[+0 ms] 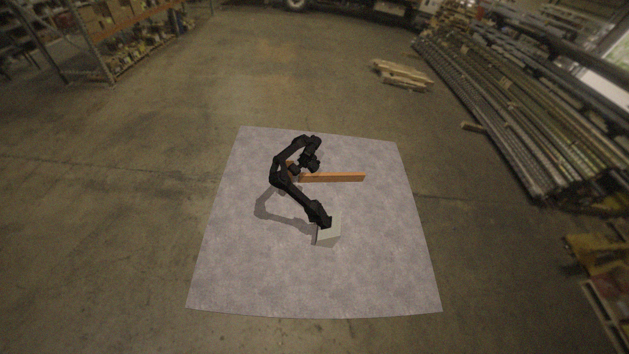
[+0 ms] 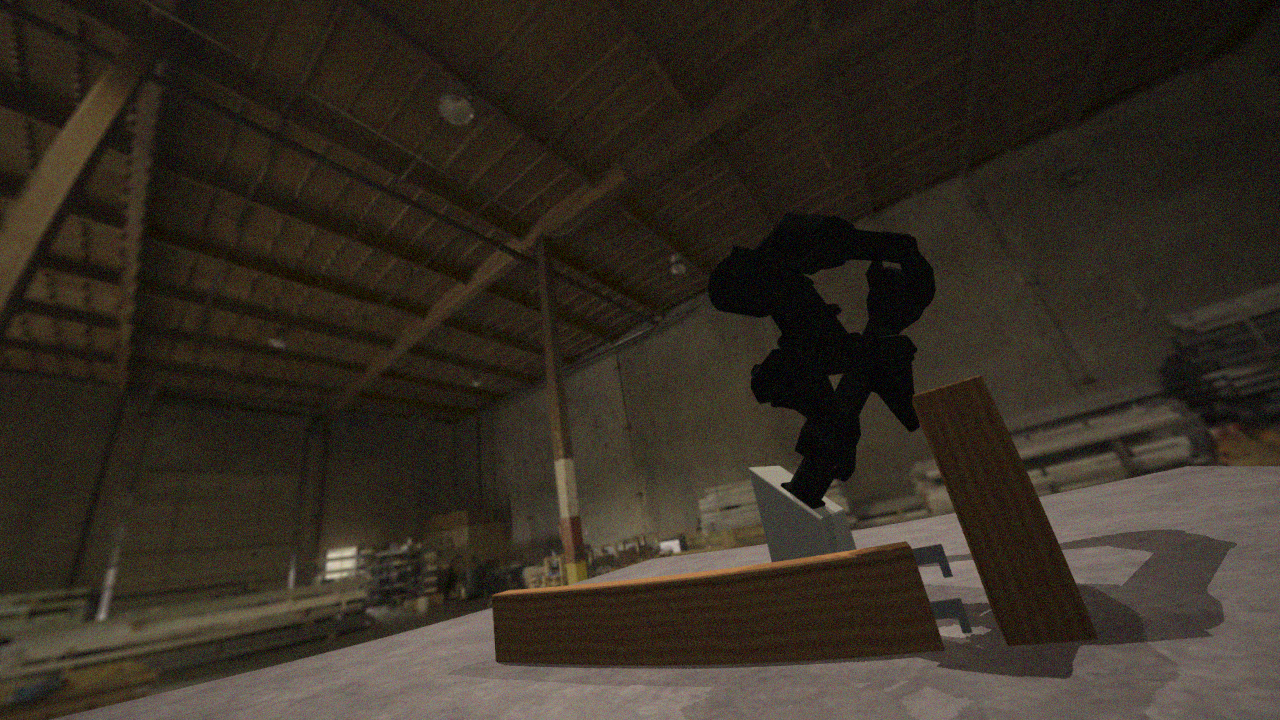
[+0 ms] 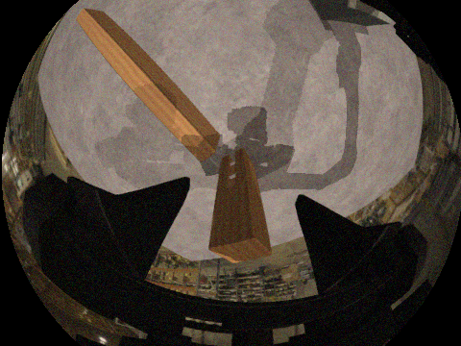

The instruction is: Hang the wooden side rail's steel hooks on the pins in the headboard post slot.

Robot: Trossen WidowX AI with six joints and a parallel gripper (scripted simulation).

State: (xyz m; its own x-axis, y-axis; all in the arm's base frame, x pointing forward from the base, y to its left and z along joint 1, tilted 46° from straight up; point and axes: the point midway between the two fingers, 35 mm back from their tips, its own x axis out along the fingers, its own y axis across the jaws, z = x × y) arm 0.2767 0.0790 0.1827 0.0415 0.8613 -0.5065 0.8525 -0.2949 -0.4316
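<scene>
The headboard post is 30 mm ahead of my gripper tip, 60 mm to the left of it and 70 mm below it.
</scene>
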